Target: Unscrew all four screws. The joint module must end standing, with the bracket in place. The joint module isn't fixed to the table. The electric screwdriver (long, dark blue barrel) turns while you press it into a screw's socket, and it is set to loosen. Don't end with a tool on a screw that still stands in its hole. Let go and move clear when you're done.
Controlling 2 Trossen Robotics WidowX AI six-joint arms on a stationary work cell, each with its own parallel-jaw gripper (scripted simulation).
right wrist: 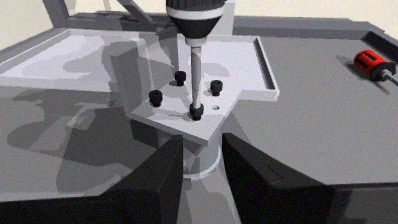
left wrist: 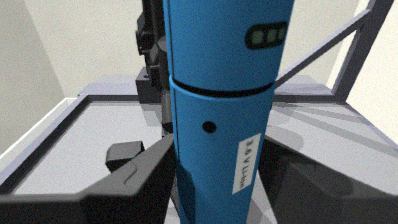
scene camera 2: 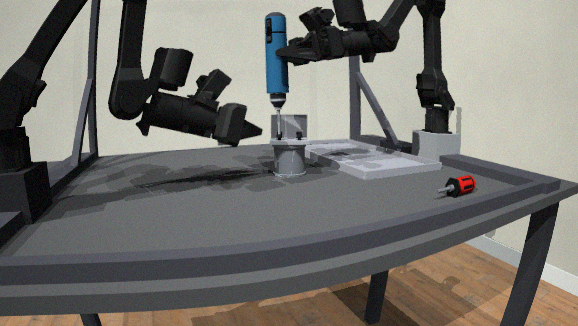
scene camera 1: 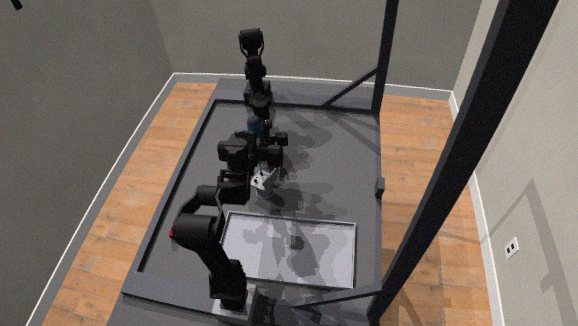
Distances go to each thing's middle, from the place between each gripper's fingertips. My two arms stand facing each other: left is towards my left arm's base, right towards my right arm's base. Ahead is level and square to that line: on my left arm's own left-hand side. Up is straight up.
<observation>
Now: the bracket point(scene camera 2: 290, 123) 10 cm to the left of my right hand, 2 cm below it and 1 cm behind it. Also, from my right hand: joint module point(scene camera 2: 289, 160) (10 cm to the left, 6 cm below, 1 cm behind); shallow pale tray point(scene camera 1: 298, 251) (32 cm to the left, 9 cm below, 8 cm behind).
The bracket lies 160 mm below my left hand and 10 mm behind it. The rest, counted from my left hand: joint module: 210 mm below, 10 mm behind; then shallow pale tray: 230 mm to the left, 230 mm below, 90 mm behind.
</observation>
